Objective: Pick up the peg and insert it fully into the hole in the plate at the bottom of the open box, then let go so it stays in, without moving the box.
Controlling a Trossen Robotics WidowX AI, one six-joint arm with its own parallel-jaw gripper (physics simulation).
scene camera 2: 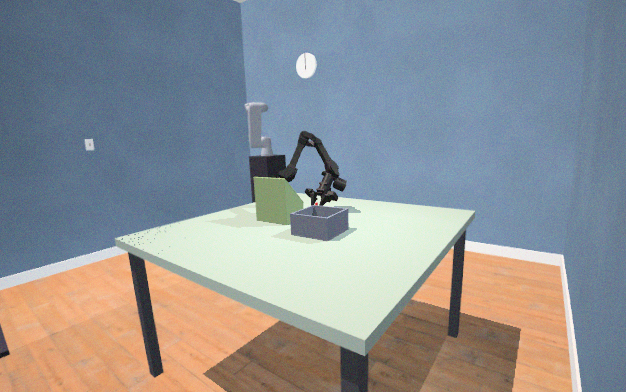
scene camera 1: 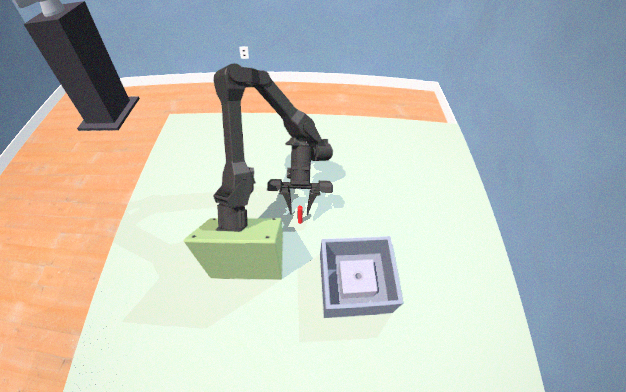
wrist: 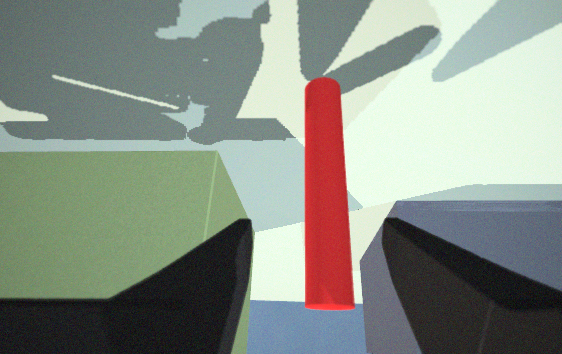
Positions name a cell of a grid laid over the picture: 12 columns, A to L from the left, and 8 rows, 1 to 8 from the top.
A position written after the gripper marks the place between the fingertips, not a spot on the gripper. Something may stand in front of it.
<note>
In view: the gripper (scene camera 1: F5), a red peg (wrist: H7) and a grey-blue box (scene camera 1: H7).
The grey-blue box is seen too in scene camera 2 (scene camera 2: G5) and in the wrist view (wrist: K6). The gripper shows as well in the wrist view (wrist: G6).
</note>
